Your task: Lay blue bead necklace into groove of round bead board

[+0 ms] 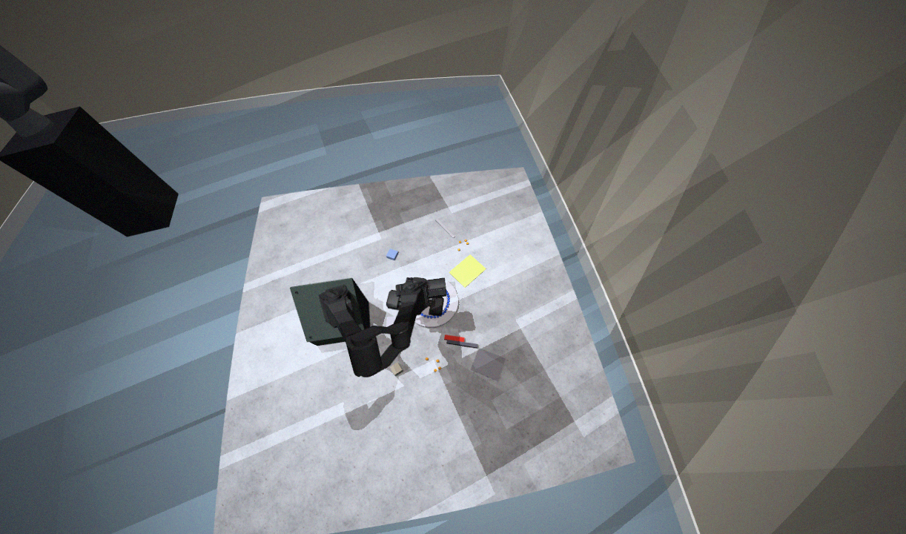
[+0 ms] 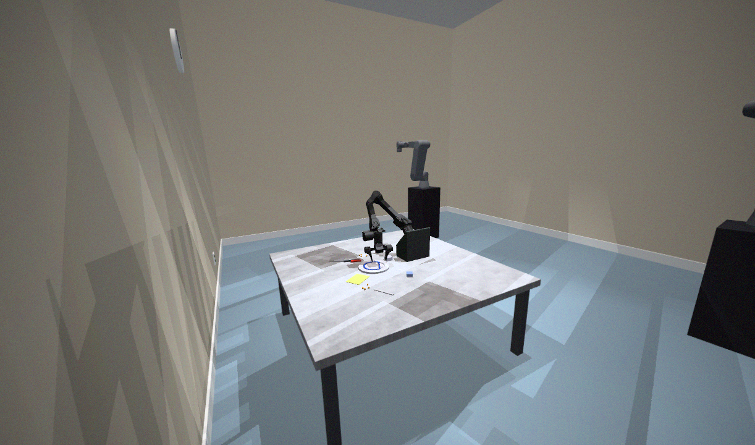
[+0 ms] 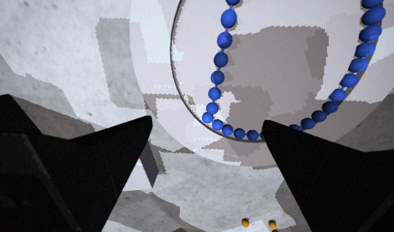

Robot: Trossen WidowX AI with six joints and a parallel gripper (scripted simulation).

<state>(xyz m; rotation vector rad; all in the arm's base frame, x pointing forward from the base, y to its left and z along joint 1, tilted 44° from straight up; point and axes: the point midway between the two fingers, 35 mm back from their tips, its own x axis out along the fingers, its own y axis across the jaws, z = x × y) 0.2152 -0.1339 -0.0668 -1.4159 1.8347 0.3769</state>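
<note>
The round white bead board lies 60 mm ahead of my gripper tip, 30 mm to the left of it and 10 mm below it. Round my gripper tip: cream cube: 180 mm to the right, 110 mm behind; then yellow sheet: 230 mm ahead, 120 mm to the left, 20 mm below; then grey tool: 140 mm to the right, 110 mm ahead, 20 mm below.
</note>
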